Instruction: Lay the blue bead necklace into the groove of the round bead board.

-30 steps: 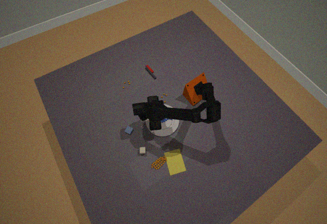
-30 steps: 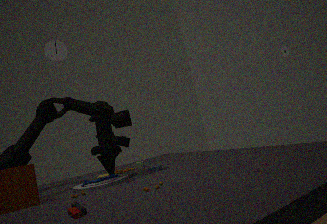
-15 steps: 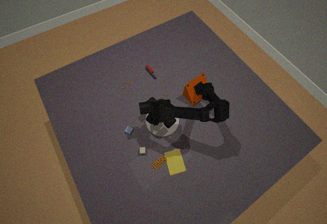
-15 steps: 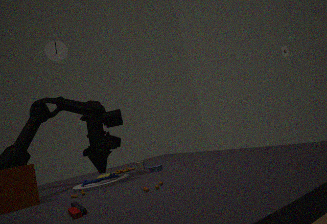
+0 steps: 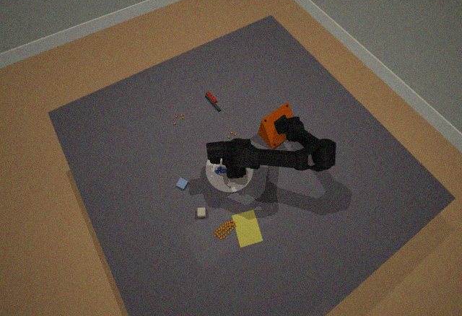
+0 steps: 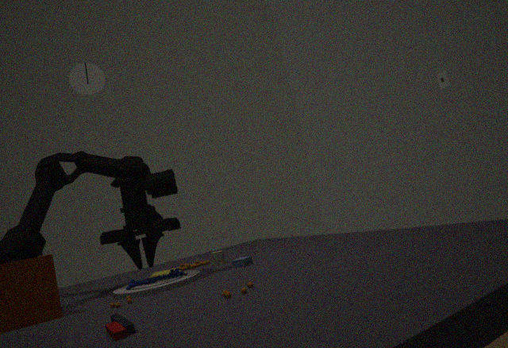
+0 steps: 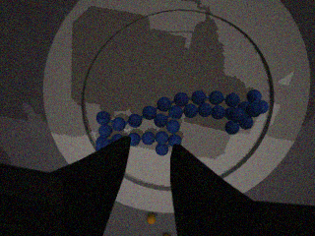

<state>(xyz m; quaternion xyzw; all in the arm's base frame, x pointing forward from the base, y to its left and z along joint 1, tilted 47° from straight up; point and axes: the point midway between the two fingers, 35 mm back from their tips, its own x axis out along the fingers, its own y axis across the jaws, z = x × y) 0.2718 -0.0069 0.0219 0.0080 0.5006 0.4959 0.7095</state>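
My gripper tip is 2 cm short of the round white bead board, 1 cm to the left of it and 4 cm above it. From my gripper tip the other things lie so: cream cube: 22 cm ahead, 7 cm to the left, 3 cm below; yellow sheet: 11 cm ahead, 22 cm to the left, 5 cm below; light blue cube: 21 cm ahead, 8 cm to the right, 4 cm below.
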